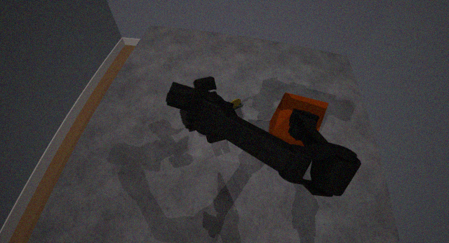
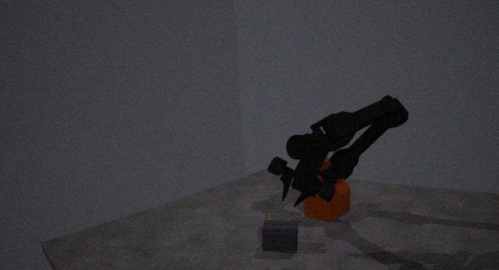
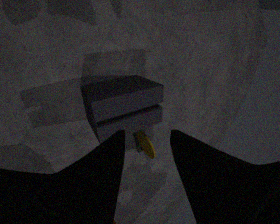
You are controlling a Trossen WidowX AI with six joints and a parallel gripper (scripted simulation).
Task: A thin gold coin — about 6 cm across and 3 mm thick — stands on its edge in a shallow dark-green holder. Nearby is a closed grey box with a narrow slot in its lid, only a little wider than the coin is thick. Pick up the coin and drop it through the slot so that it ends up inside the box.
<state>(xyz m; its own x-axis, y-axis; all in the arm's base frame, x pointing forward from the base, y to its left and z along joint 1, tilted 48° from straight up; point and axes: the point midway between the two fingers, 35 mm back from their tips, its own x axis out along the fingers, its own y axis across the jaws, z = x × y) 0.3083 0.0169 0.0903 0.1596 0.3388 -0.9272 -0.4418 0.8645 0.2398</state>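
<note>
The gold coin is 70 mm behind my gripper tip, 140 mm to the right of it and 120 mm below it.
</note>
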